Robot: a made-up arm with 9 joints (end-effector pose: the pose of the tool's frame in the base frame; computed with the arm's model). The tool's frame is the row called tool. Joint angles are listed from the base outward.
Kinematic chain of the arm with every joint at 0, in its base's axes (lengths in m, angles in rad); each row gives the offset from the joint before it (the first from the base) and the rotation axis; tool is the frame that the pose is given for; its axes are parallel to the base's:
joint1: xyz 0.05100 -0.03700 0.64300 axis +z
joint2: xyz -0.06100 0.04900 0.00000 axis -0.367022 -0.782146 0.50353
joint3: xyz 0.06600 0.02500 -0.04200 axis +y
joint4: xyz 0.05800 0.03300 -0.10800 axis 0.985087 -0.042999 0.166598
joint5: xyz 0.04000 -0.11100 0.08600 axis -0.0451 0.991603 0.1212
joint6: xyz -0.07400 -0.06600 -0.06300 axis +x
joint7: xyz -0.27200 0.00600 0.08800 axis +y
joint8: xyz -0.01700 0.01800 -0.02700 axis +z
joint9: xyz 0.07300 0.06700 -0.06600 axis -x
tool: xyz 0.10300 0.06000 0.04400
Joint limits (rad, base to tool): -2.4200..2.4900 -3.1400..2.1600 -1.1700..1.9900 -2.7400..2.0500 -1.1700..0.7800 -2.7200..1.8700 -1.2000..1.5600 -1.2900..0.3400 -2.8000..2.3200
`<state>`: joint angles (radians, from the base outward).
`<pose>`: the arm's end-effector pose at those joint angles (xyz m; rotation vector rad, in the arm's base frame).
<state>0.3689 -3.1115 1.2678 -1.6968 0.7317 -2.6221 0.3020 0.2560 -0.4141</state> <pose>-0.0739 -0.0099 0.2794 0.5988 -0.5687 2.6062</pose>
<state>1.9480 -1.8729 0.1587 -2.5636 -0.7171 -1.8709 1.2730 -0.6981 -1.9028</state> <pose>-0.1220 0.0056 0.7719 -0.0710 -1.0609 2.6668</pose>
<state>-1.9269 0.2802 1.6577 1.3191 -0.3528 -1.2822 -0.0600 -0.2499 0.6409</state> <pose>0.2916 0.1625 0.5365 0.4940 1.7098 -1.4982</pose>
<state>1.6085 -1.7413 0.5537 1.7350 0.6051 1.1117 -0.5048 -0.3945 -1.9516</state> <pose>-0.3401 -0.4043 0.7475 -0.5653 1.0152 2.4221</pose>
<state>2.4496 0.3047 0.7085 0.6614 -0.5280 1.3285 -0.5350 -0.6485 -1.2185</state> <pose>0.2668 -0.0109 0.3160 1.3239 2.0481 -0.5017</pose>
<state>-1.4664 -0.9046 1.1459 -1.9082 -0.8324 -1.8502 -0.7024 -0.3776 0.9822</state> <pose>0.0744 0.0474 0.4542 -2.1383 -0.5945 0.7206</pose>
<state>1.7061 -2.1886 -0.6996 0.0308 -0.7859 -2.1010 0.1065 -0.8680 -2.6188</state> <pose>-0.1876 -0.2994 0.6260 0.2510 -0.3295 0.9774</pose>
